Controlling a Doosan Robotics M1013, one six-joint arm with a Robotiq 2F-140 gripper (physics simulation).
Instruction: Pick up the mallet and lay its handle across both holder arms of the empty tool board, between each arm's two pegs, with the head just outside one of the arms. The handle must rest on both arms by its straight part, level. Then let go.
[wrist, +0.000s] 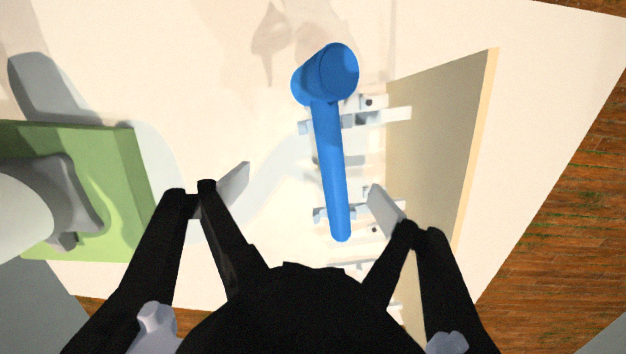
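Where they show: gripper, fingertip midpoint: (310, 183); arm's base, link origin: (48, 195).
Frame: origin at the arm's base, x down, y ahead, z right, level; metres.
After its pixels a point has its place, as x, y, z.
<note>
The blue mallet (331, 142) @(-0.071, 0.600, -0.122) lies across the two white holder arms of the tool board (440, 135) @(-0.102, 0.718, -0.136), its handle running away from the camera between the pegs. The far holder arm (397, 114) @(-0.035, 0.696, -0.156) passes under the handle close to the head, and the near arm (360, 209) @(-0.035, 0.659, 0.003) passes under it close to the handle's end. The mallet's head is just outside the far arm. Whether the handle is exactly level cannot be told from above. My gripper (310, 183) @(-0.115, 0.574, -0.084) is open and empty, its fingers apart on either side of the handle and nearer the camera.
A green block (127, 195) @(0.014, 0.172, 0.005) with a dark grey part and a pale rounded body stands at the left. The board's upright tan panel rises right of the arms, close to my right finger. More white fittings show below the near arm. Wooden floor shows beyond the pale table top (540, 100) @(0.062, 1.018, -0.182).
</note>
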